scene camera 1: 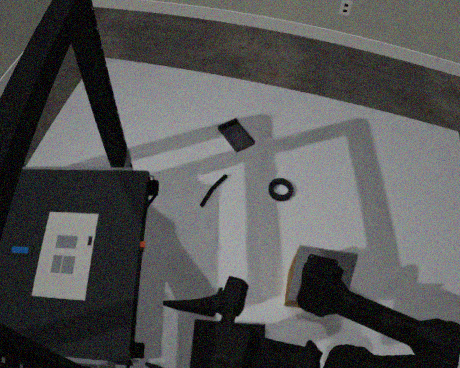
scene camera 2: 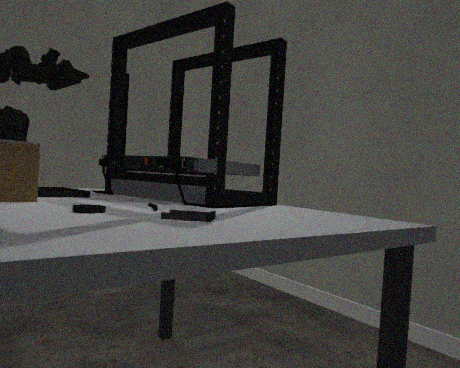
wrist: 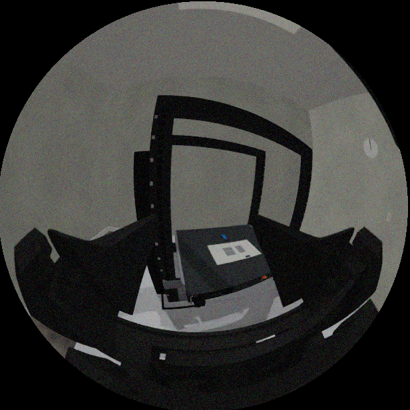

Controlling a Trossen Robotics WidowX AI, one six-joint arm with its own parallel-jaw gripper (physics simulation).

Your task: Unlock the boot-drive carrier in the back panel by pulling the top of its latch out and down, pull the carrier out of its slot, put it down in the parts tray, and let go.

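Frame: origin at the arm's base, x up, y ahead, z left, level; metres.
Seen in the pictures: gripper, fingertip midpoint: [scene camera 1: 154, 332] [scene camera 2: 85, 78]; arm's base, link origin: [scene camera 1: 319, 270] [scene camera 2: 11, 154].
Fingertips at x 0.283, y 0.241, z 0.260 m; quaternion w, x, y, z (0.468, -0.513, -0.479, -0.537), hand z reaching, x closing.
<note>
Offsets run from my fingertips to a thing's middle. "*": to the spot under its first point.
The dark chassis [scene camera 1: 115, 280] [wrist: 200, 260] sits in the rack. On its back edge is a small orange spot, apparently the carrier's latch {dx -0.272, dy +0.135, dz -0.218 m} [scene camera 1: 143, 244] [scene camera 2: 146, 161] [wrist: 264, 277]. The latch's position and the carrier's outline are too small and dark to tell. My gripper [scene camera 1: 156, 334] [scene camera 2: 85, 76] [wrist: 206, 219] is open and empty, fingers pointing at the chassis. It hangs well above table level, off the back panel, apart from the latch. A dark flat shape, apparently the parts tray {dx -0.388, dy -0.096, dz -0.031 m} [scene camera 1: 202, 350] [scene camera 2: 65, 192], lies on the table, partly covered by the arm in scene camera 1.
The black rack {* dx -0.034, dy +0.257, dz -0.404 m} [scene camera 1: 100, 95] [scene camera 2: 222, 100] [wrist: 162, 165] rises around the chassis. A dark cable [scene camera 2: 180, 185] hangs from it. A black ring {dx -0.391, dy -0.128, dz -0.514 m} [scene camera 1: 272, 194] [scene camera 2: 89, 208], a short rod {dx -0.393, dy +0.043, dz -0.469 m} [scene camera 1: 214, 190] [scene camera 2: 152, 206], a small dark block {dx -0.389, dy +0.028, dz -0.665 m} [scene camera 1: 237, 136] [scene camera 2: 188, 216] and a cardboard box [scene camera 1: 291, 280] [scene camera 2: 17, 172] are on the table.
</note>
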